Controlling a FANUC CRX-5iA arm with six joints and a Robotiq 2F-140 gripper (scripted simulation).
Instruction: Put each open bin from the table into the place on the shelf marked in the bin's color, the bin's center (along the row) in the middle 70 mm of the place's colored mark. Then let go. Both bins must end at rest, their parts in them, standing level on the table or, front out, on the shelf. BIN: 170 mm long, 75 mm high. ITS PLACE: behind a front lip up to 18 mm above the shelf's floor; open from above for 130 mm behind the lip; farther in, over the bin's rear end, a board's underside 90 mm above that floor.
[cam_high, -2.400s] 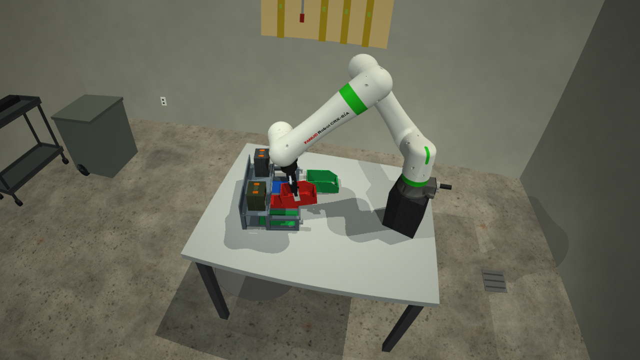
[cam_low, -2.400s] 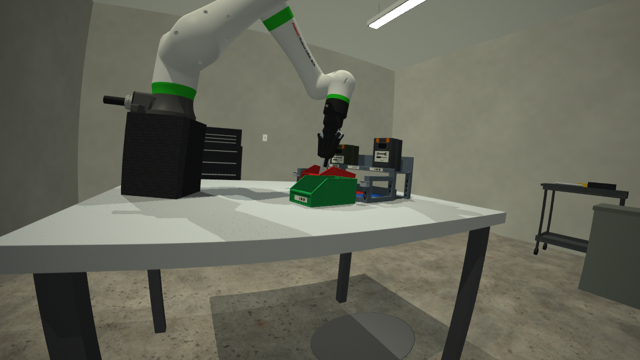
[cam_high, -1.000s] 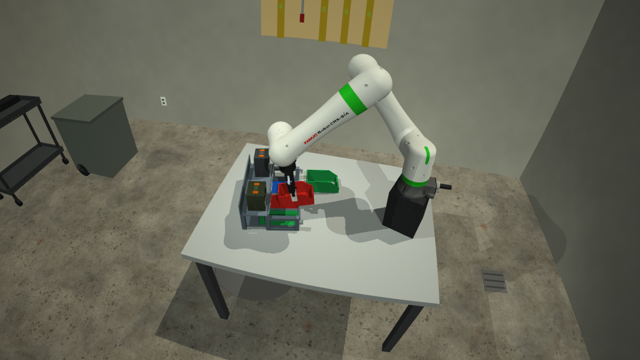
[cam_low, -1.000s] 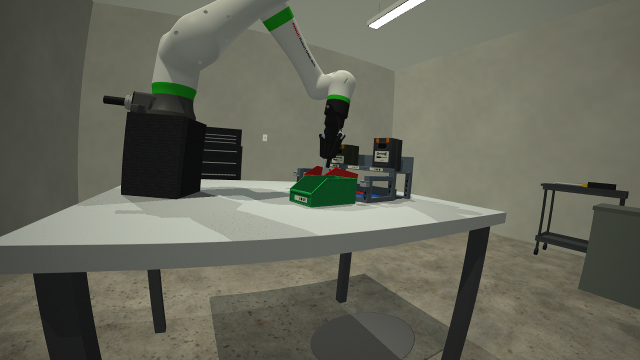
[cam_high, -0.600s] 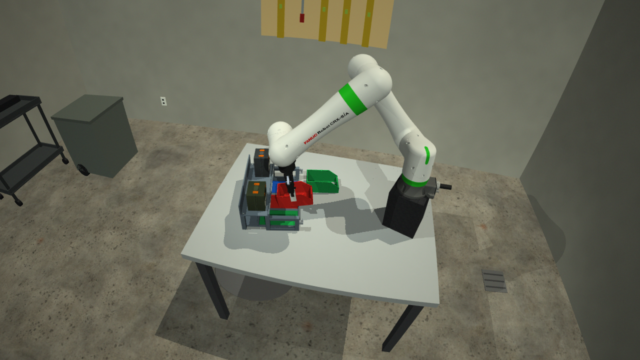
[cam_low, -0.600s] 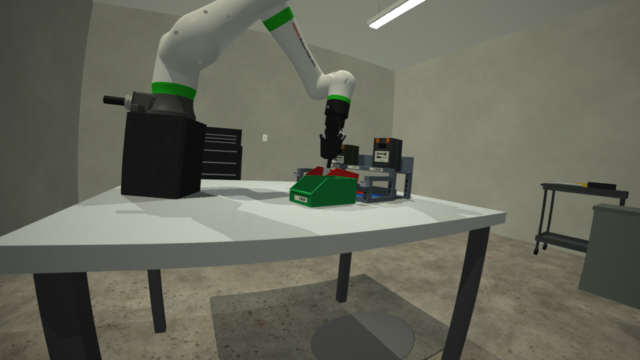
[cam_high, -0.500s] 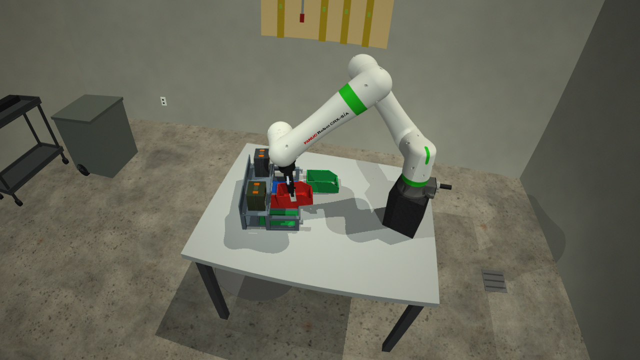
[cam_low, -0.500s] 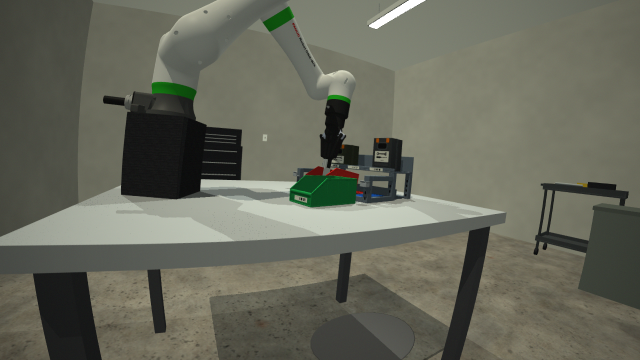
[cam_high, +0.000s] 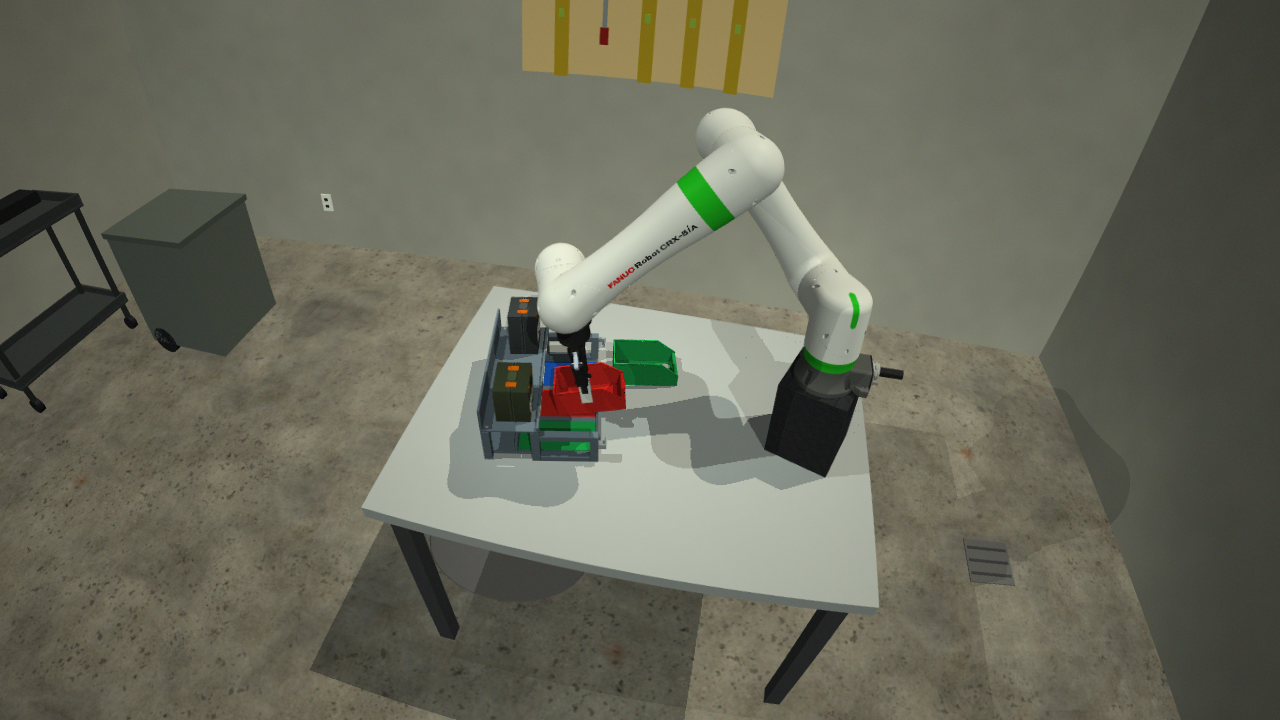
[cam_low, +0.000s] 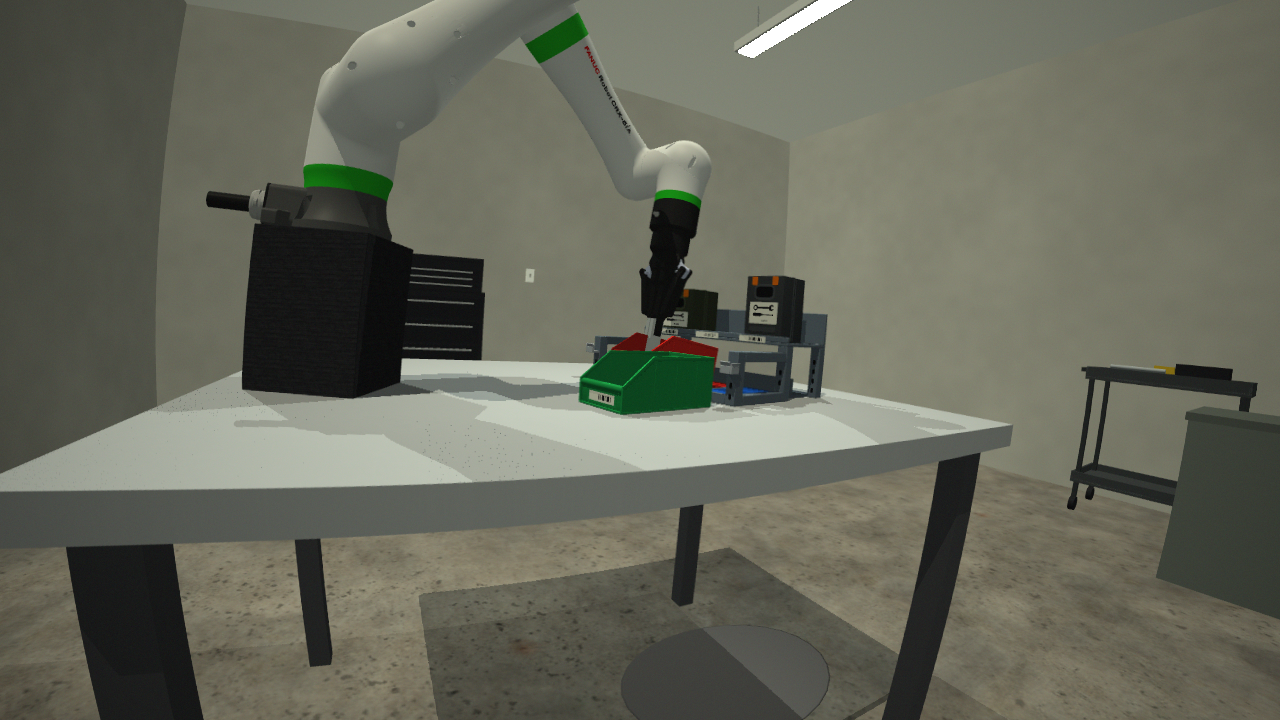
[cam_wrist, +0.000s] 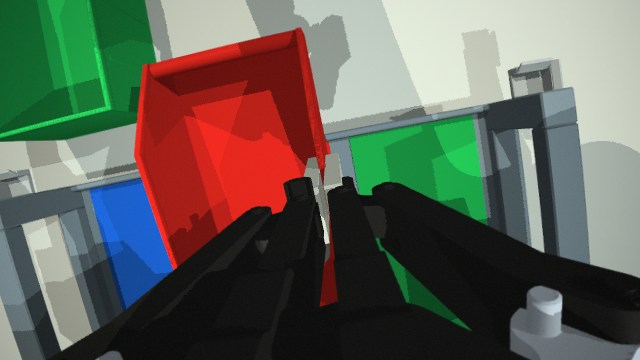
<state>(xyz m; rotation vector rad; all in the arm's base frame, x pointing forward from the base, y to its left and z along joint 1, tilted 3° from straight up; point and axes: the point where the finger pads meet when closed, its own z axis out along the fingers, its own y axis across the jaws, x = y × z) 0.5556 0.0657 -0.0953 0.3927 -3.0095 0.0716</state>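
The red bin lies 5 cm to the right of my hand and 4 cm below it. The rest, counted from my hand: green bin 11 cm behind, 21 cm to the right, 6 cm below.
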